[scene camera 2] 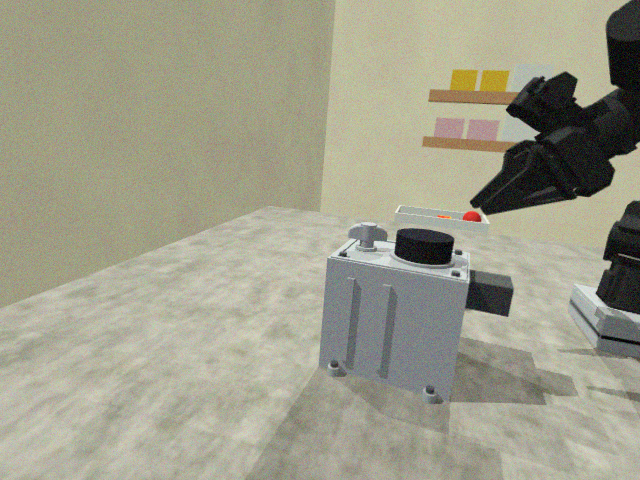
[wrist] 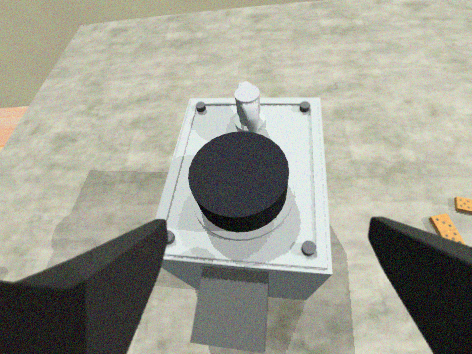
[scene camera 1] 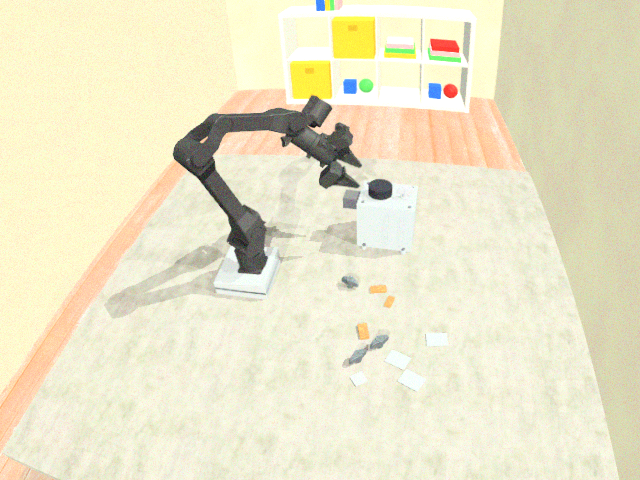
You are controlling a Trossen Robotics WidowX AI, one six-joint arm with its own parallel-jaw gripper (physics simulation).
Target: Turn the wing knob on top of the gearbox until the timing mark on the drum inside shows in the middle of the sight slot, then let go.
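Pixels of known places: gripper, fingertip midpoint: (scene camera 2: 476,208) (wrist: 267,228) (scene camera 1: 360,176); arm's base, origin of the base link: (scene camera 2: 626,305) (scene camera 1: 253,264).
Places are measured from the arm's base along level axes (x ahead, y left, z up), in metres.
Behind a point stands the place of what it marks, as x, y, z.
The pale grey gearbox (scene camera 1: 386,224) @(0.314, 0.164, 0.039) (scene camera 2: 413,320) @(0.286, 0.289, 0.036) (wrist: 300,165) @(0.313, 0.186, 0.088) stands upright on the mat. Its grey wing knob (scene camera 2: 368,235) @(0.354, 0.236, 0.108) (wrist: 247,102) @(0.347, 0.226, 0.119) is on top at the side far from the arm's base; the wings look broad in scene camera 2 and nearly end-on in the wrist view. A black round cap (scene camera 1: 380,189) @(0.292, 0.209, 0.116) (scene camera 2: 424,245) @(0.287, 0.261, 0.112) (wrist: 239,175) @(0.286, 0.227, 0.116) sits beside the knob, nearer the arm. The sight slot, drum and timing mark do not show. My gripper (scene camera 1: 359,175) @(0.239, 0.208, 0.151) (scene camera 2: 480,207) @(0.239, 0.208, 0.151) (wrist: 267,228) @(0.239, 0.208, 0.151) is open and empty, above the gearbox's arm side, tilted down toward it and apart from the knob.
A dark block (scene camera 1: 351,199) @(0.215, 0.210, 0.076) (scene camera 2: 490,292) @(0.213, 0.253, 0.069) (wrist: 230,310) @(0.212, 0.231, 0.078) juts from the gearbox's arm side. Orange dominoes (scene camera 1: 377,289) @(0.314, 0.009, -0.042) (wrist: 446,229) @(0.316, 0.014, -0.042), grey pieces (scene camera 1: 349,281) @(0.244, 0.006, -0.022) and white cards (scene camera 1: 436,339) @(0.469, -0.124, -0.045) lie on the mat (scene camera 1: 206,392) @(0.004, -0.357, -0.048). A white tray (scene camera 2: 413,221) holds a red ball (scene camera 2: 471,216).
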